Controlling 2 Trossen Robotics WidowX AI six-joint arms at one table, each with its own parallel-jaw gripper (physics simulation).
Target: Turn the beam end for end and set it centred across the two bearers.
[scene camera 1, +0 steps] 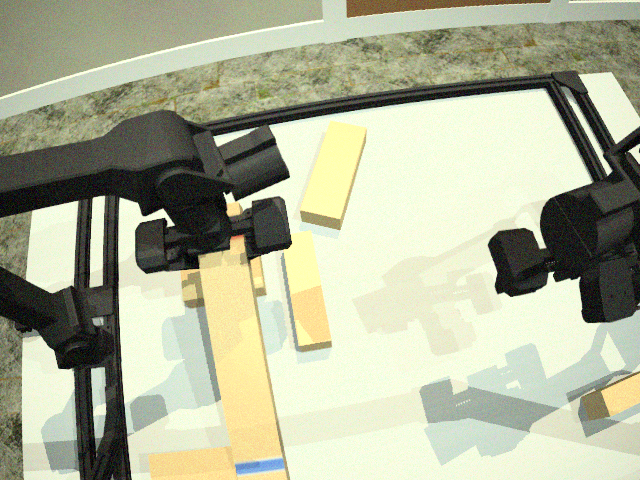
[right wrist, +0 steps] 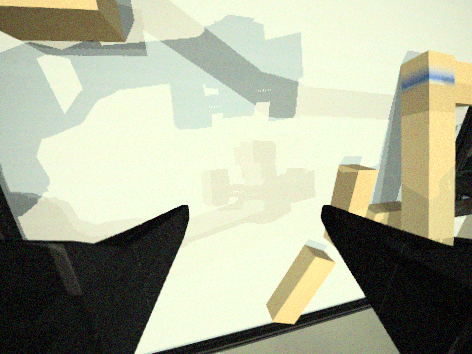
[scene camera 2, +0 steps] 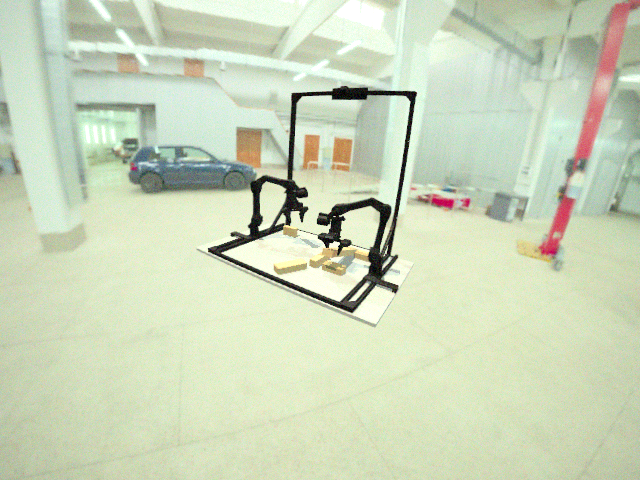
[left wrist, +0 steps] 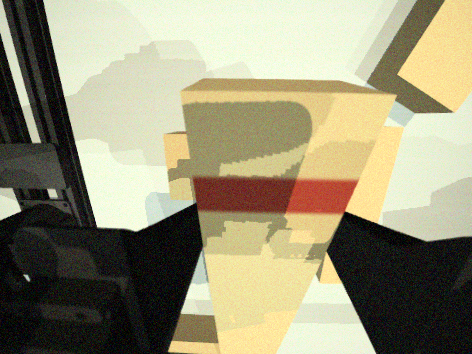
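Pixels of known places: left gripper, fingertip midpoint: (scene camera 1: 226,261) (left wrist: 261,206); right gripper, fingertip midpoint: (right wrist: 254,211) (scene camera 2: 296,222); left arm's base at its link origin: (scene camera 1: 94,347) (right wrist: 460,182) (scene camera 2: 374,274) (left wrist: 54,223); right arm's base at its link origin: (scene camera 2: 254,235).
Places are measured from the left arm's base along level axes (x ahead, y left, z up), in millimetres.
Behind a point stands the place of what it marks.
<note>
The long wooden beam (scene camera 1: 242,351) @(x 246, y -56, z 70 mm) (left wrist: 250,237) @(x 232, y 66, z 105 mm) (right wrist: 425,150) @(x 270, y -89, z 55 mm) has a red band near one end and a blue band near the other. My left gripper (scene camera 1: 217,242) @(x 240, y 68, z 76 mm) (scene camera 2: 334,245) @(x 240, y 68, z 76 mm) (left wrist: 261,206) @(x 240, y 68, z 76 mm) is shut on it near the red band. Its shadow lies beside it. In scene camera 1 the beam passes over one block (scene camera 1: 191,289) @(x 173, y 60, z 19 mm) (left wrist: 177,162) @(x 169, y 82, z 19 mm), and its blue-banded end overlaps another block (scene camera 1: 188,465) @(x 140, y -190, z 19 mm) (left wrist: 192,330) @(x 160, y -170, z 4 mm) at the bottom left. Which blocks are the bearers, and whether they touch the beam, I cannot tell. My right gripper (scene camera 1: 563,279) (scene camera 2: 295,214) @(x 593, y -65, z 150 mm) (right wrist: 254,211) @(x 593, y -65, z 150 mm) is open and empty, above the table.
One block (scene camera 1: 307,289) @(x 340, y 27, z 25 mm) (right wrist: 355,187) @(x 358, y -20, z 25 mm) lies close beside the beam. Another block (scene camera 1: 333,173) @(x 411, y 209, z 19 mm) (left wrist: 440,55) @(x 380, y 170, z 19 mm) (right wrist: 300,285) @(x 429, y 197, z 19 mm) lies slanted near the table frame (scene camera 1: 382,99) @(x 530, y 361, z 0 mm). A further block (scene camera 1: 617,397) @(x 729, y -228, z 44 mm) (right wrist: 60,22) @(x 748, y -208, z 21 mm) is at the lower right of scene camera 1, partly cut off.
</note>
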